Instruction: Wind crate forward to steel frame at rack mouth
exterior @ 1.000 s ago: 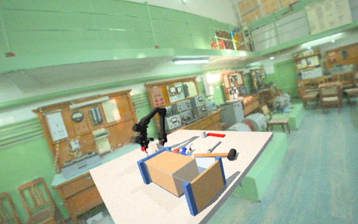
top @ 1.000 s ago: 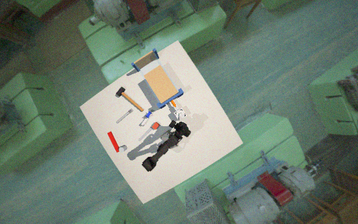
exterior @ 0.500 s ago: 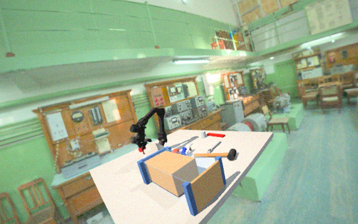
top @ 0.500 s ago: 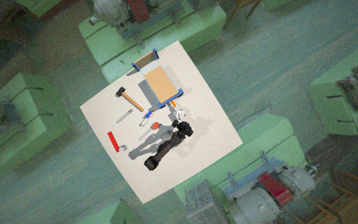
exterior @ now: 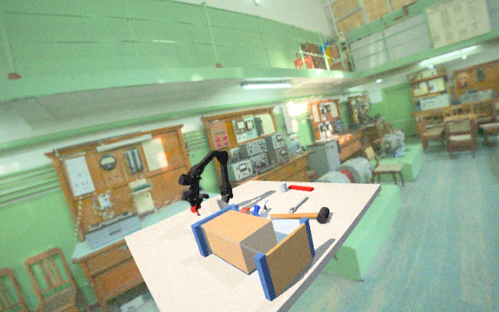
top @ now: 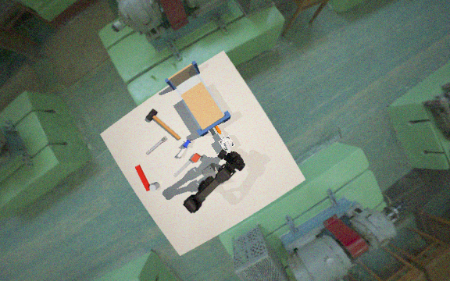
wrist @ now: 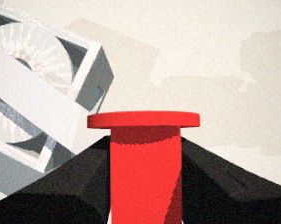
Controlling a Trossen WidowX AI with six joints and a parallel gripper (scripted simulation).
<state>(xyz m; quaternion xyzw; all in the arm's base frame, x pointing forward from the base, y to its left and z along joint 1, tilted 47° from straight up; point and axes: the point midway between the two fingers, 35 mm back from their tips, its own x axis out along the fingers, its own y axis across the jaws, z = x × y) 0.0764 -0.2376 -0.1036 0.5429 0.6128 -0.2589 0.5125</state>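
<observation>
The winch is 100 mm below my gripper tip, 80 mm ahead of it and 10 mm to the right of it. From my gripper tip the other things lie so: blue steel frame: 250 mm ahead, 30 mm below, 10 mm to the right; blue knob: 270 mm ahead, 250 mm to the left, 90 mm below; red knob: 20 mm to the left, 10 mm behind.
</observation>
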